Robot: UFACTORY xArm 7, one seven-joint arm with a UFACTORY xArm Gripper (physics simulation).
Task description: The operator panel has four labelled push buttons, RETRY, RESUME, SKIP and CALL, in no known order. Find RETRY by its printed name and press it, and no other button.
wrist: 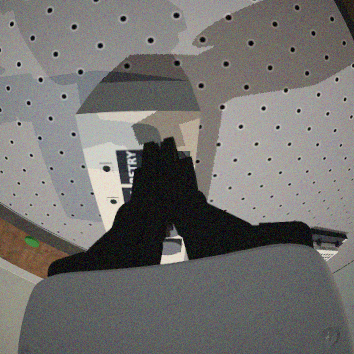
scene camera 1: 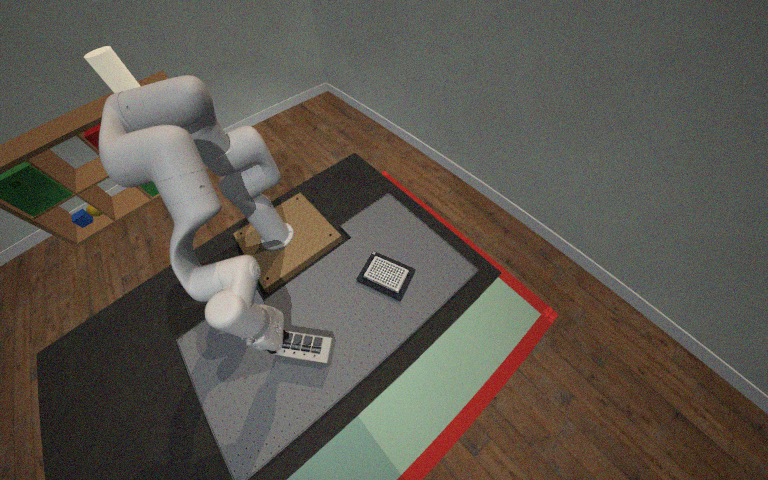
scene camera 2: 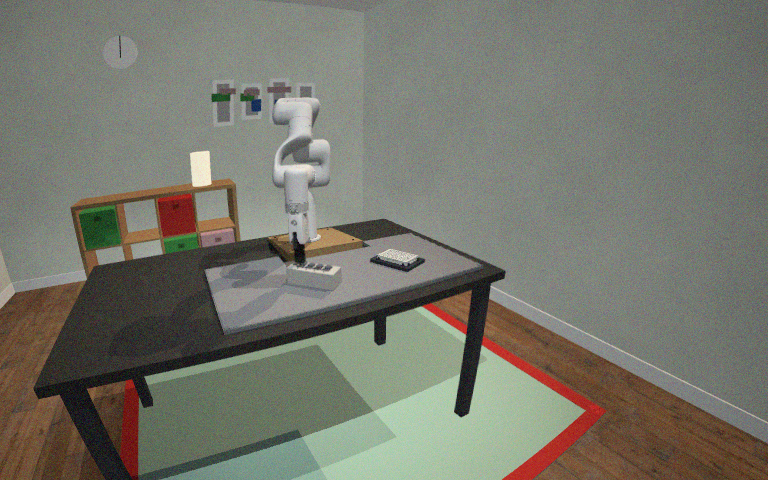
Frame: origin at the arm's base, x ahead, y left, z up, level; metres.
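Seen in the pictures: gripper, between the fingertips: (wrist: pixel 165 159) (scene camera 1: pixel 283 337) (scene camera 2: pixel 300 262); arm's base, origin of its link: (scene camera 1: pixel 278 236).
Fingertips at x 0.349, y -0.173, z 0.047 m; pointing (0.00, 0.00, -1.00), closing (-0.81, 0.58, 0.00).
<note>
Pixels of each thing's top centre, then the offset from my fingertips to it. "spot": a spot on its surface instead. Level surfaces: height alone.
- white button panel, centre of its top: (wrist: pixel 143 217) (scene camera 1: pixel 300 345) (scene camera 2: pixel 313 266) dx +0.053, dy +0.023, dz -0.004 m
- RETRY label, a spot on its surface: (wrist: pixel 131 167) spot: dx +0.021, dy -0.009, dz -0.006 m
- grey button, centre of its top: (wrist: pixel 167 248) dx +0.076, dy +0.065, dz -0.004 m
- black tray with a white perforated block, centre of its top: (scene camera 1: pixel 386 272) (scene camera 2: pixel 397 255) dx +0.050, dy +0.361, dz -0.033 m
- mat, height of its surface: dz -0.059 m
- dark table, height of its surface: dz -0.072 m
The white button panel (scene camera 1: pixel 323 353) (scene camera 2: pixel 313 277) (wrist: pixel 95 156) stands on the grey perforated mat. In the wrist view the RETRY label (wrist: pixel 131 167) shows near the panel's upper end, partly covered by the fingers. My gripper (scene camera 2: pixel 300 262) (wrist: pixel 165 159) is shut and empty. Its black fingers point down over the RETRY end of the panel, with the tips close to its top. The RETRY button is mostly hidden behind the fingers, so I cannot tell whether they touch it. The names of the other buttons are hidden; a grey button (wrist: pixel 172 246) shows beyond the fingers.
A black tray with a white perforated block (scene camera 1: pixel 386 273) (scene camera 2: pixel 398 256) lies on the mat (scene camera 1: pixel 430 243) (scene camera 2: pixel 249 316), away from the panel. The arm's wooden base board (scene camera 1: pixel 305 237) (scene camera 2: pixel 339 240) is behind the panel on the dark table (scene camera 1: pixel 107 390) (scene camera 2: pixel 135 305).
</note>
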